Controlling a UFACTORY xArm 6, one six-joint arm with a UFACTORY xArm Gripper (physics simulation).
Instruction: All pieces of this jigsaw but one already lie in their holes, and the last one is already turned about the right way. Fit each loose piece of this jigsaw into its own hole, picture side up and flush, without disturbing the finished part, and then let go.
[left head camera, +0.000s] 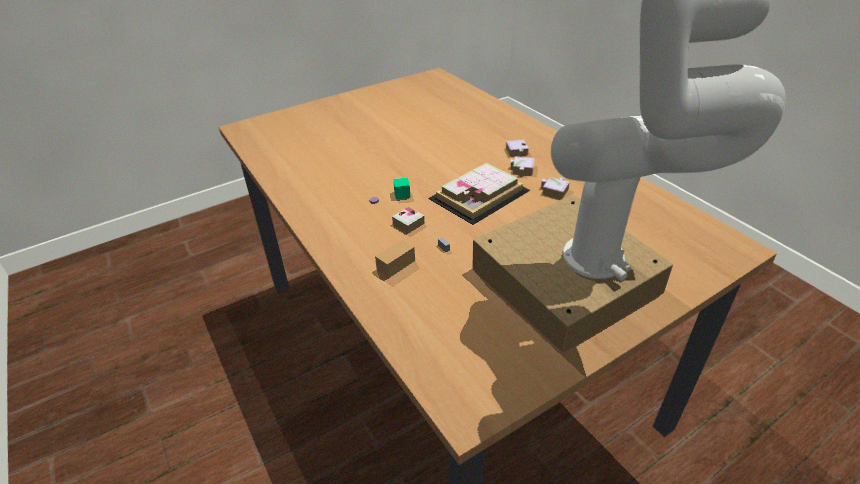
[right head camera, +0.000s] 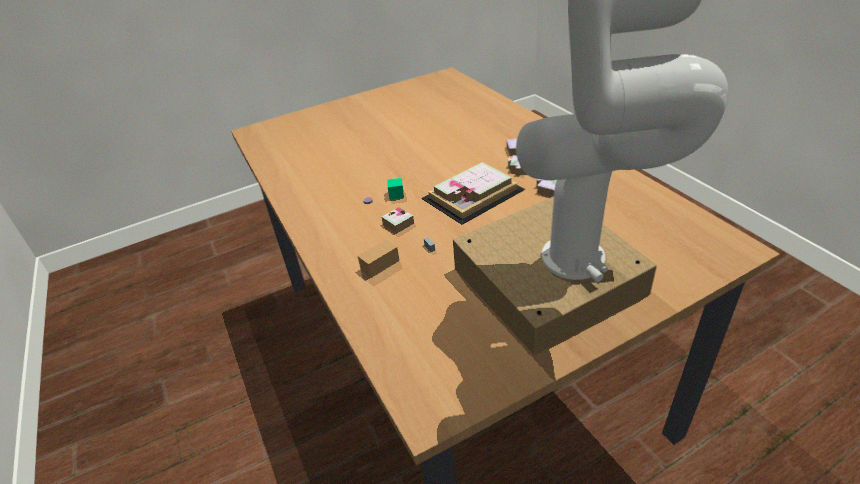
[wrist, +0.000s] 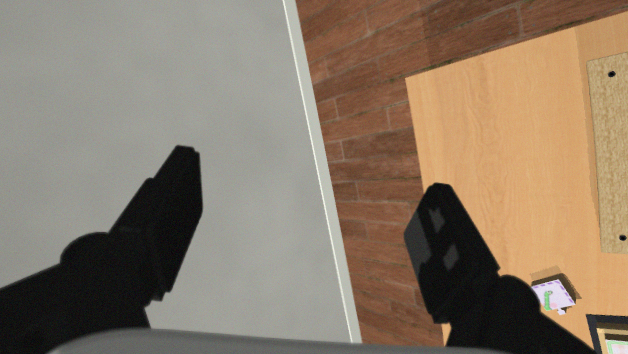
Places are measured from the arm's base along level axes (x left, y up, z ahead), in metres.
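Where they show: gripper, between the fingertips: (wrist: 313, 195); arm's base, origin of its link: (left head camera: 593, 257) (right head camera: 572, 258).
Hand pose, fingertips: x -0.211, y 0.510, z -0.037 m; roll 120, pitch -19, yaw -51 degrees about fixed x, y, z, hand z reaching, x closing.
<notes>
Each offset is from my fingertips to the top centre of the thing. "*": to the spot under its first point.
The loose piece @[dy -0.567, dx +0.430, dz +0.449 m] (left head camera: 408, 219) (right head camera: 397, 219), with a pink and dark picture and a pale green edge, lies picture side up on the table, left of the puzzle tray @[dy -0.570, dx +0.203, dz +0.464 m] (left head camera: 475, 213) (right head camera: 462, 214) (wrist: 592, 325). The finished pieces @[dy -0.553, dx +0.153, dz +0.504 m] (left head camera: 490, 176) (right head camera: 481, 176) stand in the tray as a pale pink block. An open hole @[* dy -0.578, dx +0.253, dz +0.425 m] (left head camera: 472, 202) (right head camera: 464, 205) shows at the tray's near left corner. My gripper (wrist: 313, 195) is open and empty, high up and away from the piece; it is outside both head camera views. The loose piece does not show in the wrist view.
Lavender pieces @[dy -0.567, dx -0.024, dz +0.594 m] (left head camera: 516, 146) @[dy -0.567, dx +0.030, dz +0.503 m] (left head camera: 522, 164) @[dy -0.567, dx +0.021, dz +0.372 m] (left head camera: 554, 186) (right head camera: 545, 187) (wrist: 554, 295) lie right of the tray. A green cube @[dy -0.552, dx +0.381, dz +0.577 m] (left head camera: 401, 188) (right head camera: 394, 189), purple disc @[dy -0.587, dx +0.459, dz +0.591 m] (left head camera: 373, 199) (right head camera: 367, 200), small grey block @[dy -0.573, dx +0.405, dz +0.319 m] (left head camera: 443, 244) (right head camera: 429, 244) and wooden block @[dy -0.551, dx +0.532, dz +0.322 m] (left head camera: 395, 260) (right head camera: 378, 260) are around the loose piece.
</notes>
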